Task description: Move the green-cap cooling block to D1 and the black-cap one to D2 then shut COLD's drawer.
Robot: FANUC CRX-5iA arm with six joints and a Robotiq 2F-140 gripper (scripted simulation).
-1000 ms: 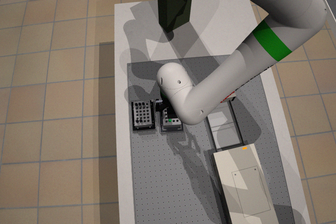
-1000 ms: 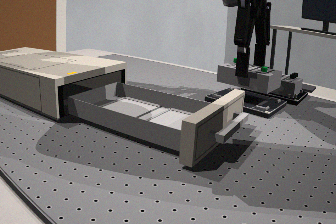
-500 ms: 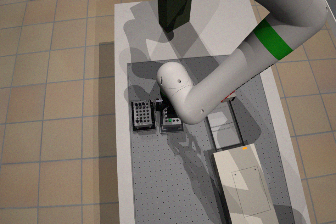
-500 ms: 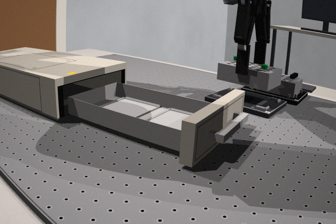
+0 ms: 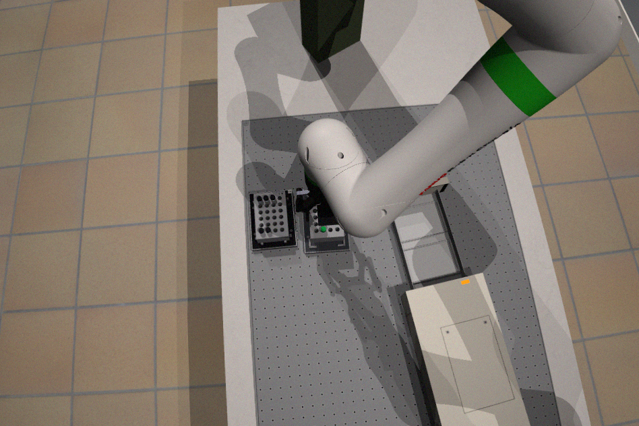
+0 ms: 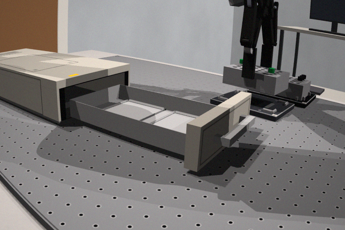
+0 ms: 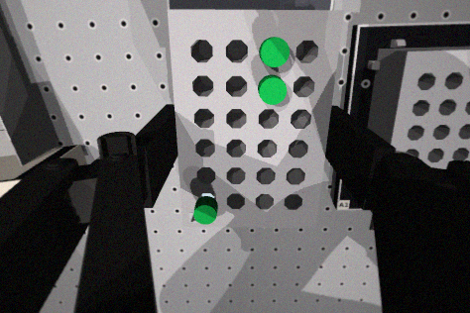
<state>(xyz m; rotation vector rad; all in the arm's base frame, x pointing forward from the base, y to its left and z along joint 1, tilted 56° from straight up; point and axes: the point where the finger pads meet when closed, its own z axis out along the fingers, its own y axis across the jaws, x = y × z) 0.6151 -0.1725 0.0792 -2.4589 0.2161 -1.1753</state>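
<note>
The slot D1 is 9 cm below my hand. Round my hand: slot D2: 14 cm to the right, 9 cm below, 1 cm behind; then drawer: 26 cm to the left, 6 cm below, 4 cm ahead.
</note>
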